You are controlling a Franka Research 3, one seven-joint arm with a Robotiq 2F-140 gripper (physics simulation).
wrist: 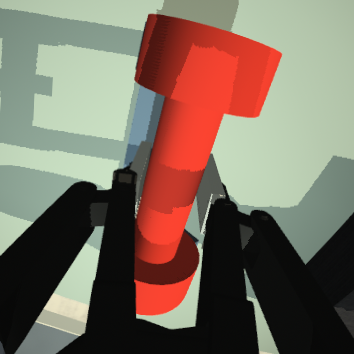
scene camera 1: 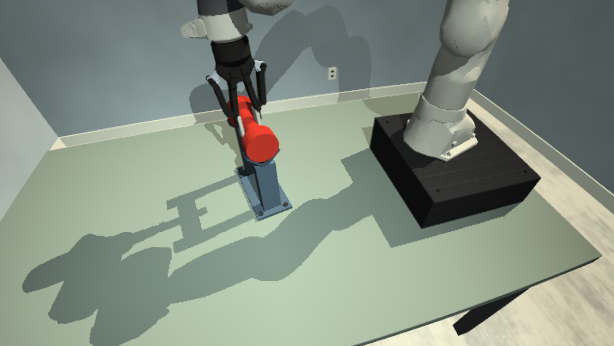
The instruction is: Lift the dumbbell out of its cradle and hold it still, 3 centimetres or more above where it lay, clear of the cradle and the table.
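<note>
The red dumbbell lies in the blue-grey cradle. Its near head rests at the top of the front post in the scene view. My gripper is shut on the dumbbell's handle from above, with one grey pad on each side of it. In the wrist view, the handle runs slightly slanted between the pads, and the lower head is partly hidden behind a black finger. The cradle's rear post is mostly hidden in the scene view.
The cradle's base plate stands on the green table. The black block carrying the robot's base stands to the right in the scene view. A wall with a socket rises behind the table. Arm shadows cross the table.
</note>
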